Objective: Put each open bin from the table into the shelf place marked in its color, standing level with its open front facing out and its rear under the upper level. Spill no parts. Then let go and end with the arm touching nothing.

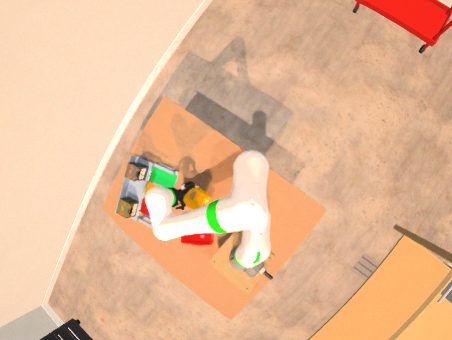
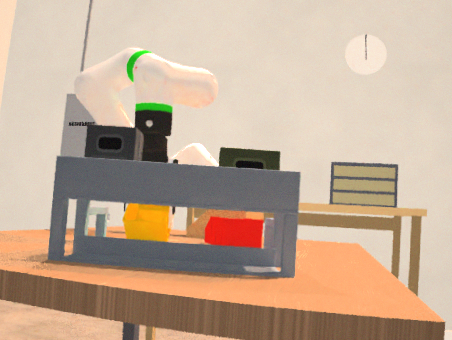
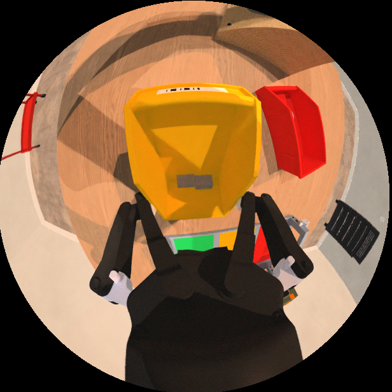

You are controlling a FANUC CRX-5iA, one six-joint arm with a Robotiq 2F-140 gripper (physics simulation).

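Where they show: gripper, fingertip midpoint: [image 1: 193, 194] [image 2: 148, 226]; arm's base, origin of the base link: [image 1: 242, 258].
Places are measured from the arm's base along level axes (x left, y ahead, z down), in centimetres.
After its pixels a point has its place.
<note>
A yellow bin [image 1: 198, 198] {x -6.0, y 40.3, z 7.1 cm} [image 2: 146, 223] {x -3.3, y 48.9, z 6.5 cm} [image 3: 195, 115] is between the fingers, its labelled end away from the shelf. Small grey-brown parts [image 3: 195, 181] lie inside it. My gripper [image 1: 185, 195] {x -5.2, y 44.1, z 7.5 cm} [image 3: 193, 180] is shut on this bin at the end nearer the shelf. Whether the bin touches the table is unclear. A red bin [image 1: 197, 239] {x 15.2, y 25.8, z 11.2 cm} [image 2: 234, 231] {x 14.4, y 35.7, z 7.3 cm} [image 3: 310, 130] stands on the table beside it. The grey-blue shelf [image 1: 132, 188] {x 17.4, y 74.9, z 1.4 cm} [image 2: 177, 182] {x 18.4, y 79.0, z -1.7 cm} shows a green place [image 1: 163, 176] {x 0.9, y 66.7, z 11.0 cm} [image 3: 194, 244], a yellow place [image 1: 150, 187] {x 12.5, y 69.5, z 10.9 cm} [image 3: 229, 240] and a red place [image 3: 260, 245], partly hidden by the arm and gripper.
A dark grey box [image 1: 134, 171] {x 2.5, y 73.8, z -10.6 cm} [image 2: 110, 143] {x 5.7, y 79.1, z -7.6 cm} and a dark green box [image 1: 127, 207] {x 23.2, y 66.1, z -8.1 cm} [image 2: 250, 156] {x 27.7, y 72.0, z -6.9 cm} stand on the shelf's upper level, one near each end. The wall is behind the shelf. The arm's base stands on a wooden plate [image 1: 235, 277] {x 7.4, y -3.6, z -7.4 cm} on the table.
</note>
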